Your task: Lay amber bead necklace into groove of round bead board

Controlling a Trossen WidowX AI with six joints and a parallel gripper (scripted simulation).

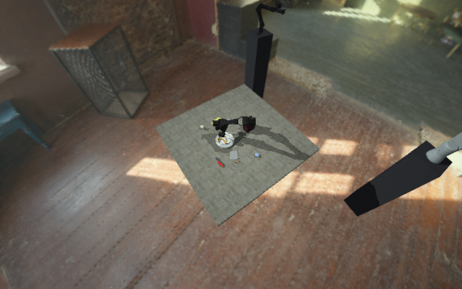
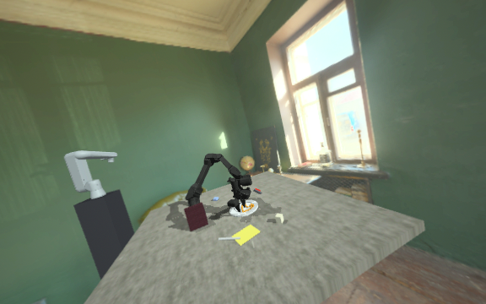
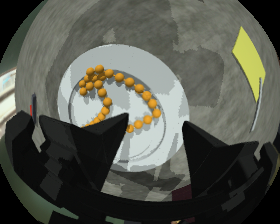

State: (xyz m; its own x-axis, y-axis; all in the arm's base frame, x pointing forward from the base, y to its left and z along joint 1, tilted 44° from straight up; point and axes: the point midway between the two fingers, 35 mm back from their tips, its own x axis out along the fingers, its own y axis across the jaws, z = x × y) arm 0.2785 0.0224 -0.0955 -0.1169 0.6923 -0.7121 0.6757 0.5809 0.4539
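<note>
Right now the board is 2 cm ahead of my gripper tip, 6 cm to the left of it and 2 cm below it. From my gripper tip the other things lie so: white stick 12 cm behind, 20 cm to the right, 2 cm below; then small white cube 16 cm ahead, 21 cm to the right, 1 cm below; then yellow card 3 cm behind, 21 cm to the right, 2 cm below.
</note>
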